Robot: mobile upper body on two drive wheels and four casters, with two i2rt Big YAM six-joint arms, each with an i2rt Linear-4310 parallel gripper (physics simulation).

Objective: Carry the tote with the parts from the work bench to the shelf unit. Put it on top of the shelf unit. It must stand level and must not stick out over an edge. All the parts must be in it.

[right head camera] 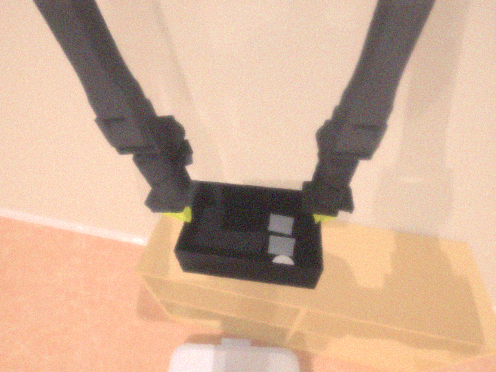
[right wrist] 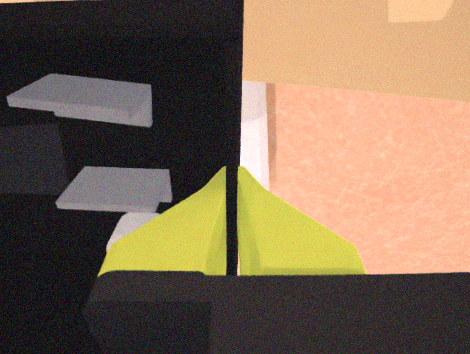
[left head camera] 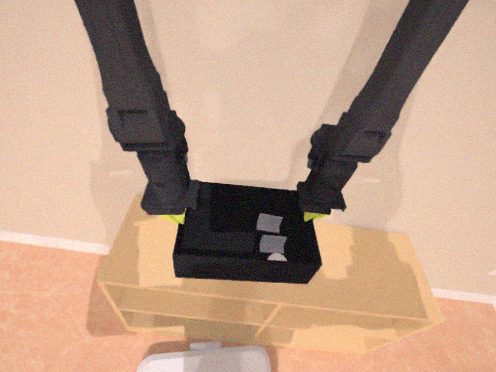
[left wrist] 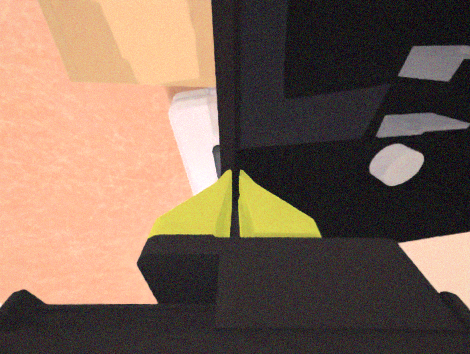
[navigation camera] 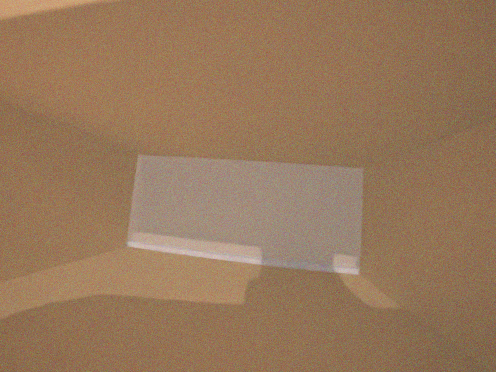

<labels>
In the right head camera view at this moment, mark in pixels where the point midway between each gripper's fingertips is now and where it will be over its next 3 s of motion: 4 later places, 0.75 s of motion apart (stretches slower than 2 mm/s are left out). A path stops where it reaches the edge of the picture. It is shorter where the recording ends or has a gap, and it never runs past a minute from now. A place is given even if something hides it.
My left gripper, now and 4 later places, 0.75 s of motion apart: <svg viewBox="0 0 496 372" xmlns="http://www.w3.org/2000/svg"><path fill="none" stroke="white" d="M188 220L197 225L198 260L203 243L206 228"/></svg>
My right gripper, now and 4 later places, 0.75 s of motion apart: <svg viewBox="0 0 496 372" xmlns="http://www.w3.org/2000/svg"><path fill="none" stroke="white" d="M316 221L309 228L307 231L308 261L307 227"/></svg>
</labels>
